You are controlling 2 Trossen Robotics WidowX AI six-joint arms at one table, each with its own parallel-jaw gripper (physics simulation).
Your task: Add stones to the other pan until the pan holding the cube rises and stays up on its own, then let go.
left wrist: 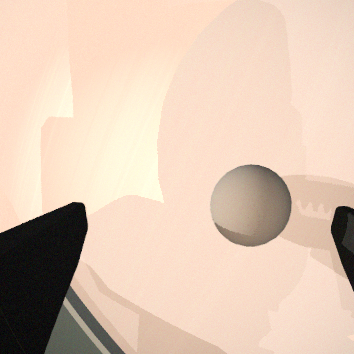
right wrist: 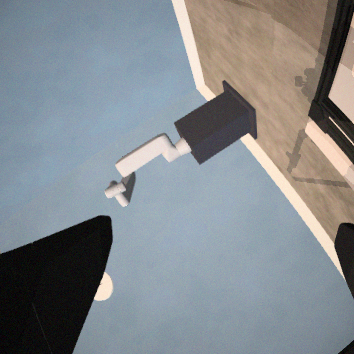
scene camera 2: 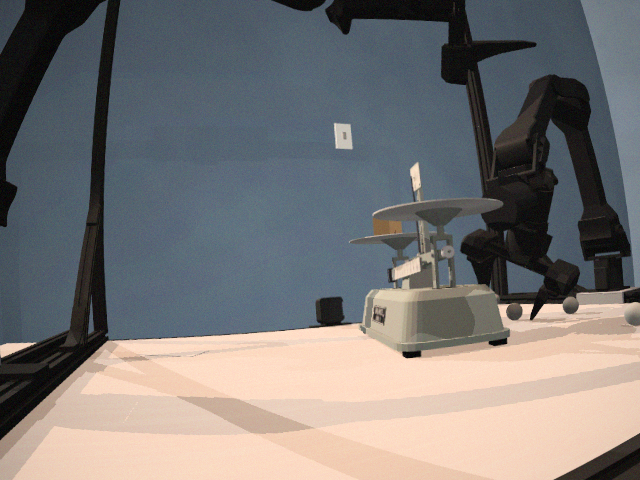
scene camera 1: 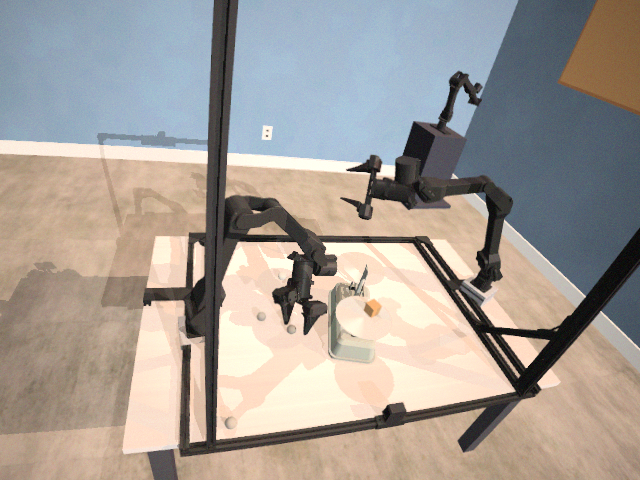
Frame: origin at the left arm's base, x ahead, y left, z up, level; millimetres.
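Seen in the pictures: left gripper, fingertip midpoint: (left wrist: 215, 218) (scene camera 2: 507, 308) (scene camera 1: 295, 329); right gripper, fingertip midpoint: (right wrist: 230, 233) (scene camera 2: 538, 3) (scene camera 1: 343, 184); left arm's base, origin of the base link: (scene camera 2: 609, 290) (scene camera 1: 198, 327); right arm's base, origin of the base link: (scene camera 1: 480, 285).
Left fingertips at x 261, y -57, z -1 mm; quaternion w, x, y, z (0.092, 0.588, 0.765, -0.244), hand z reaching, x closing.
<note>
Pixels of each thing's top centre, then the offset from my left fingertips to it. "spot": a spot on its surface instead.
- orange cube, middle of its top: (scene camera 2: 386, 217) (scene camera 1: 374, 304) 170 mm ahead, 80 mm right, 154 mm up
- round pan, middle of its top: (scene camera 2: 398, 237) (scene camera 1: 363, 316) 143 mm ahead, 90 mm right, 124 mm up
- grey-green balance, middle of its top: (scene camera 2: 409, 165) (scene camera 1: 369, 267) 179 mm ahead, 2 mm right, 213 mm up
- grey round stone, middle of its top: (left wrist: 239, 212) (scene camera 2: 513, 302) (scene camera 1: 292, 326) 7 mm back, 8 mm left, 7 mm up
- small black box, surface spot: (scene camera 2: 329, 310) spot: 162 mm ahead, 295 mm right, 11 mm up
The orange cube (scene camera 1: 372, 307) (scene camera 2: 387, 226) rests on one round pan (scene camera 1: 356, 316) (scene camera 2: 368, 240) of the grey-green balance (scene camera 1: 356, 351) (scene camera 2: 444, 315). The other pan (scene camera 2: 408, 209) stands higher in scene camera 2; its upper surface is hidden there. My left gripper (scene camera 1: 297, 328) (scene camera 2: 509, 301) (left wrist: 215, 218) is open, pointing down low over the table beside the balance. One grey round stone (scene camera 1: 291, 329) (scene camera 2: 513, 311) (left wrist: 251, 205) lies between its spread fingers, nearer one finger and not gripped. My right gripper (scene camera 1: 345, 184) (right wrist: 230, 233) is open and empty, high above the table's back.
Other stones (scene camera 1: 261, 316) (scene camera 1: 281, 276) (scene camera 2: 570, 304) (scene camera 2: 632, 313) lie near the left arm; another stone (scene camera 1: 230, 422) lies at the front left corner. A dark frame (scene camera 1: 310, 430) borders the table. A small black box (scene camera 1: 395, 413) (scene camera 2: 329, 310) sits on its front bar.
</note>
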